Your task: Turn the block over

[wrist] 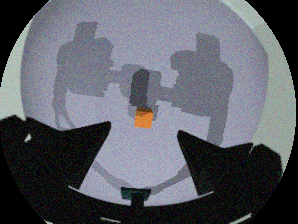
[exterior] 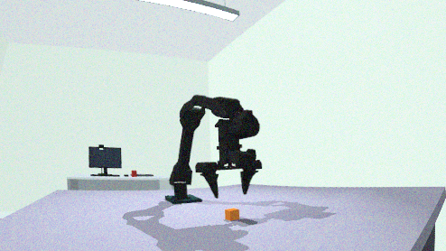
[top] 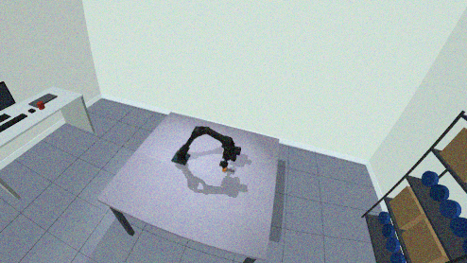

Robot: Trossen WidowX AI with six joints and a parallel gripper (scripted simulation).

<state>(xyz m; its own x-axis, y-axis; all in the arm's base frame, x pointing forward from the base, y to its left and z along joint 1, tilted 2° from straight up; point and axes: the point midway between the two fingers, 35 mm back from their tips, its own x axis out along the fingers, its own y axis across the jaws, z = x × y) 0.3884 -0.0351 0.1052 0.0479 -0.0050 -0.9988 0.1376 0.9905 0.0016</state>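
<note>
Now: gripper tip 10 mm past the orange block and 60 mm above it.
</note>
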